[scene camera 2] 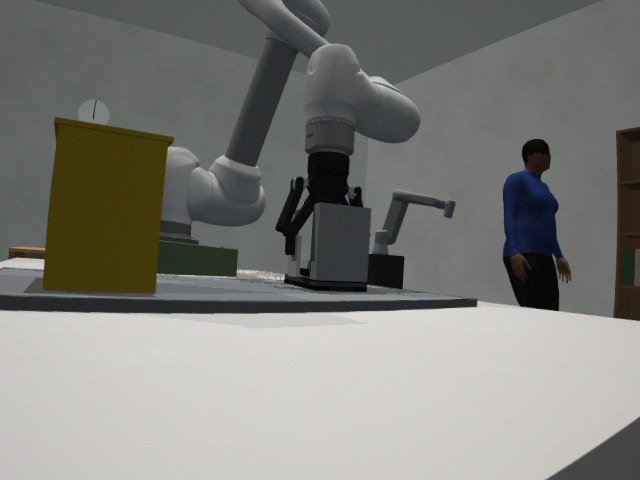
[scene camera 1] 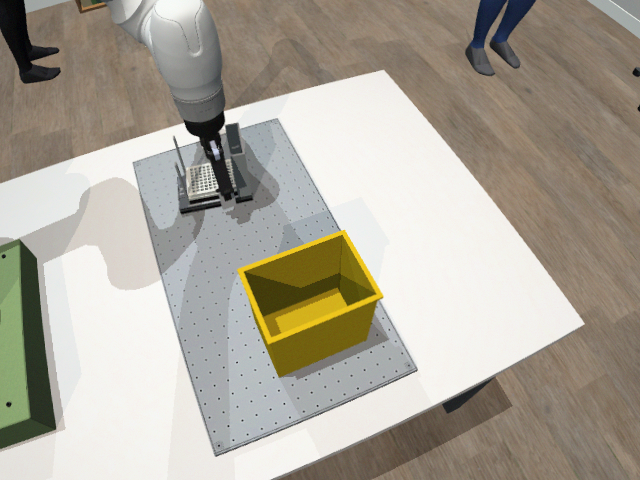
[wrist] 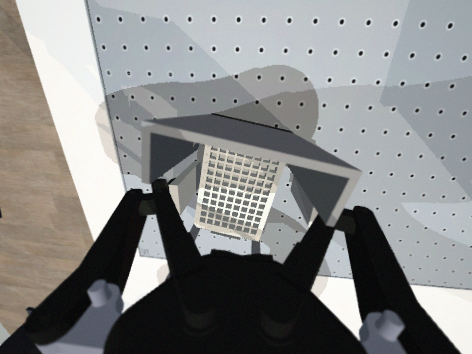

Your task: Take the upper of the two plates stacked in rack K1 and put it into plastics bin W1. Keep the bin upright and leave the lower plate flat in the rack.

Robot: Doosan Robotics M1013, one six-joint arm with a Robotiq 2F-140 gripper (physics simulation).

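Frame: origin at the arm's base, x back, y right, z up, level; centimetres.
Seen in the pictures: gripper, fingertip midpoint: (wrist: 246, 175); arm's base, link origin: (scene camera 2: 162, 242).
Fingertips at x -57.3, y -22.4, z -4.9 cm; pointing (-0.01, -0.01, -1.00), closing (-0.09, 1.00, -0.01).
Note:
Offsets run from my fingertips to a thing's middle. Level surfaces: height alone.
The yellow bin W1 @[dx -8.6, dy +36.7, dz +7.1 cm] (scene camera 1: 323, 341) (scene camera 2: 105, 206) stands upright; its visible interior is empty. The grey rack K1 @[dx +1.7, dy -0.9, dz +5.2 cm] (scene camera 1: 233, 138) (scene camera 2: 342, 242) (wrist: 235, 131) stands at the other end of the perforated board. A cream gridded upper plate @[dx +0.7, dy -0.8, dz +2.1 cm] (scene camera 1: 199, 180) (wrist: 239, 192) lies flat between the rack's walls. The lower plate is hidden or too dark to tell apart. My gripper (scene camera 1: 218, 167) (scene camera 2: 323, 248) (wrist: 246, 175) is open and empty, pointing down at the rack. Its fingers are spread to either side of the upper plate, with the near fingertip below the rack wall's top. The far fingertip is hidden in scene camera 2.
The rack and bin stand on a grey perforated board (scene camera 1: 206, 320) (scene camera 2: 258, 305) (wrist: 350, 115) on the white table @[dz -3.2 cm] (scene camera 1: 413, 206). A green block (scene camera 1: 33, 356) (scene camera 2: 199, 258) stands beside the board. A person in blue (scene camera 2: 532, 211) and another small arm (scene camera 2: 395, 222) are in the background.

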